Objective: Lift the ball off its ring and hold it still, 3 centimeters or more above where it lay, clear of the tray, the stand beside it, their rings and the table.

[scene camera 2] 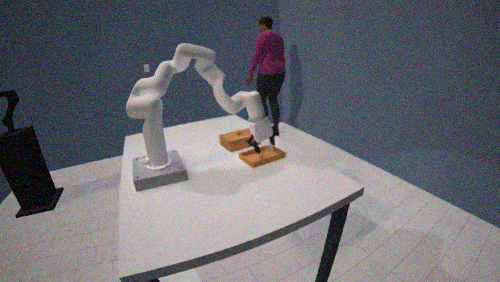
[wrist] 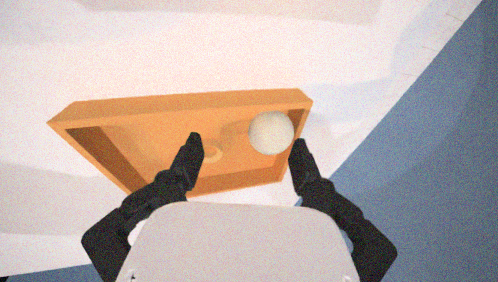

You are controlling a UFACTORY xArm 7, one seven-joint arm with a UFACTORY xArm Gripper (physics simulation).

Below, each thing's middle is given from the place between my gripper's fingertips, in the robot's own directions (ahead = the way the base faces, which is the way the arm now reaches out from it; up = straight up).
The ball (wrist: 269,132) lies 20 mm ahead of my hand, 10 mm to the left of it and 10 mm below it. Round my hand: orange tray (wrist: 130,140) 40 mm behind, 30 mm to the right, 20 mm below.
